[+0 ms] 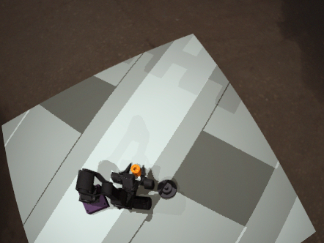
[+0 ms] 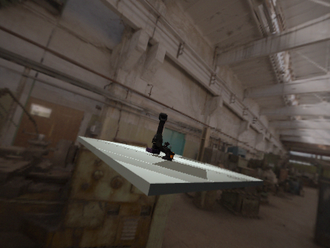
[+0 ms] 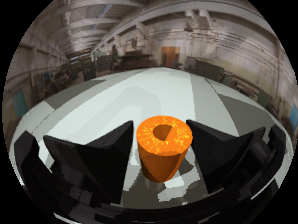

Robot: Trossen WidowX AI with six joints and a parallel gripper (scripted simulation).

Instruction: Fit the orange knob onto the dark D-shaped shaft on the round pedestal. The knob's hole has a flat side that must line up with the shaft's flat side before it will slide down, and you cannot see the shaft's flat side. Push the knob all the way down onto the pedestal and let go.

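Now: gripper tip 2 cm to the left of the orange knob, 2 cm above it and 1 cm past it. Also, from my gripper tip: dark round pedestal: 14 cm to the right, 10 cm ahead, 2 cm below.
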